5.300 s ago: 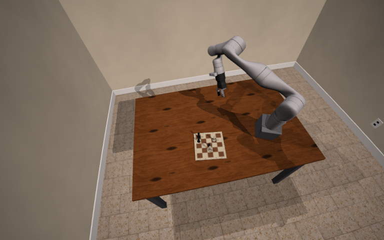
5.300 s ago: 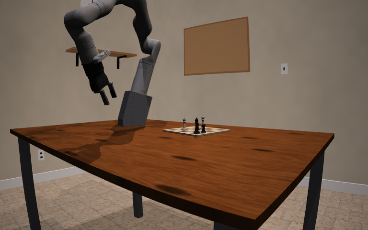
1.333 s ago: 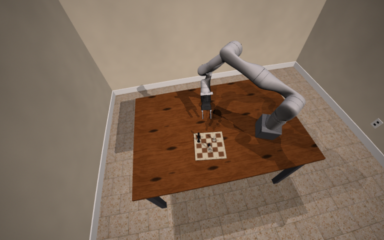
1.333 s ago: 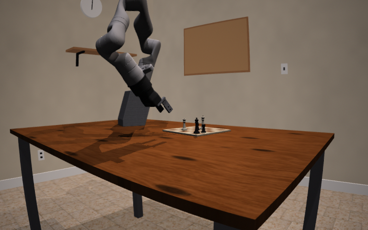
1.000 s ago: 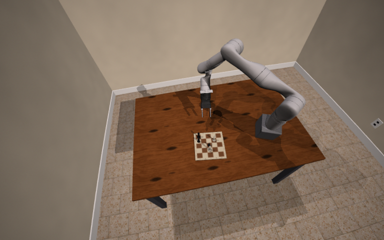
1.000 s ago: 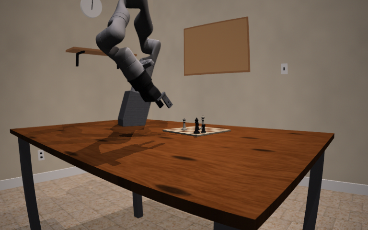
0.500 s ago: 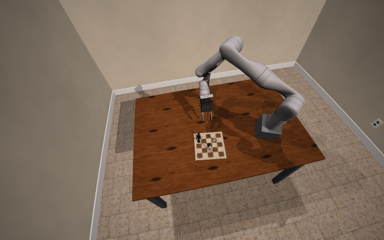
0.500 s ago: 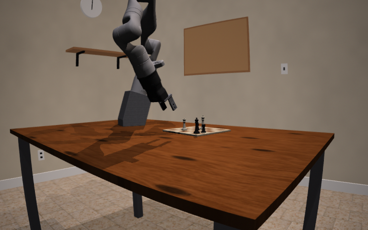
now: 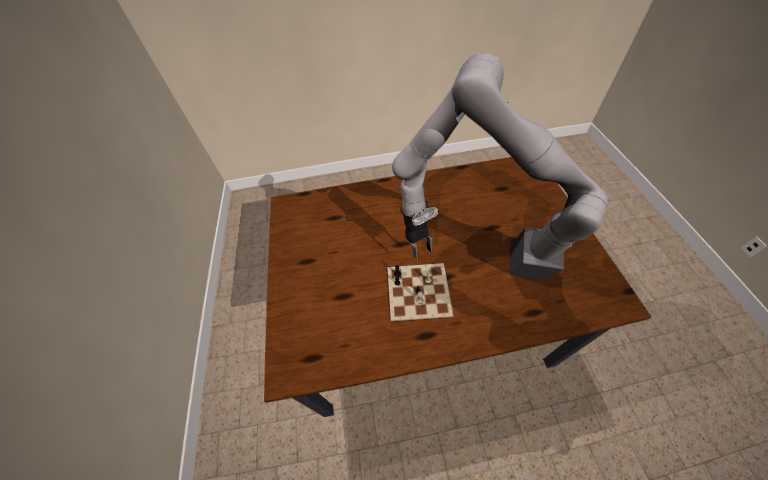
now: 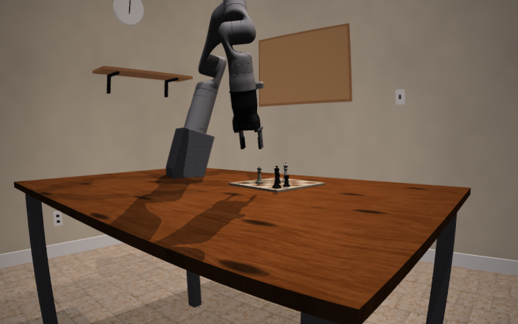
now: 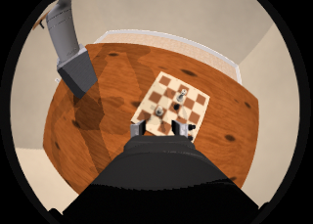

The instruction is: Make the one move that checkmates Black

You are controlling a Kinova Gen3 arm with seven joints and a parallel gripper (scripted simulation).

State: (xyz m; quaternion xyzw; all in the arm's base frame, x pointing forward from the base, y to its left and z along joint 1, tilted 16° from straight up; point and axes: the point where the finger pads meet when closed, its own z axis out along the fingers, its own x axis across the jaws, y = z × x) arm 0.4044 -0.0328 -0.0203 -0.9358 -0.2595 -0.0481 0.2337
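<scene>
Now: hand 2 cm past the small white piece, 5 cm to the right of it and 10 cm above it. Round my hand: tall black piece 9 cm ahead, 2 cm to the left, 10 cm below; then tall white piece 2 cm ahead, 13 cm to the left, 10 cm below; then chessboard 2 cm ahead, 9 cm to the left, 13 cm below.
</scene>
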